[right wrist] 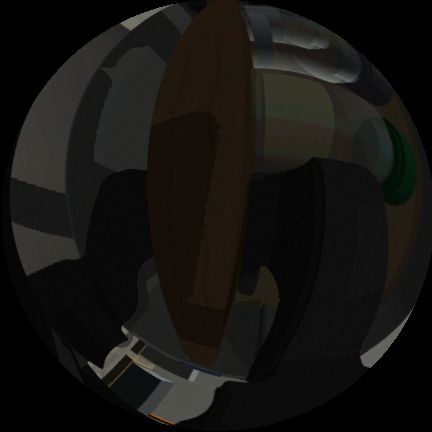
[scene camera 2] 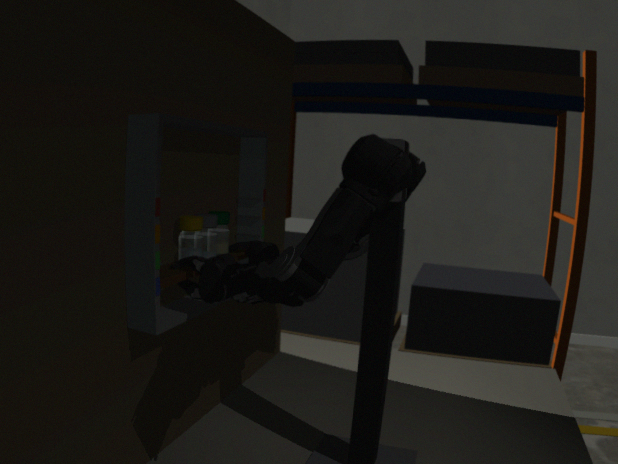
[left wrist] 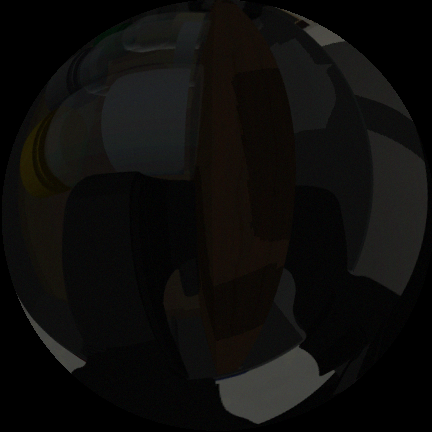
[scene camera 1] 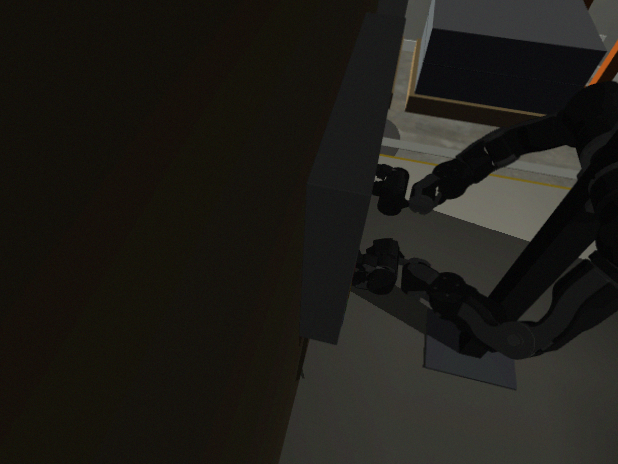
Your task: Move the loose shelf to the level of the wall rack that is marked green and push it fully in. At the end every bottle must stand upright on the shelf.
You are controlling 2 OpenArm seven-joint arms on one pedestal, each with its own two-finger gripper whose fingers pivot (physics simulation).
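The loose brown shelf [scene camera 2: 175, 278] [left wrist: 220, 125] [right wrist: 227, 90] stands inside the wall rack [scene camera 2: 142, 225] [scene camera 1: 345, 125]. In the wrist views its ends line up about with the blue marks [left wrist: 232, 375] [right wrist: 200, 369]; the green mark [scene camera 2: 158, 261] is one step higher. Bottles with yellow [scene camera 2: 191, 223] [left wrist: 32, 165], grey [scene camera 2: 209, 220] and green [scene camera 2: 220, 217] [right wrist: 402, 167] caps stand upright on the shelf. My left gripper [left wrist: 235, 230] [scene camera 2: 187, 275] is shut on the shelf's front edge. My right gripper [right wrist: 200, 230] is shut on it too, farther along. How deep the shelf sits is hidden.
Red [scene camera 2: 157, 206] and orange [scene camera 2: 157, 234] marks sit above the green one on the rack's side panel. The rack's side panels bound the shelf at both ends. The robot's pedestal [scene camera 2: 377, 325] stands in front. Large dark boxes [scene camera 2: 482, 320] and an orange-posted storage rack [scene camera 2: 587, 175] stand behind.
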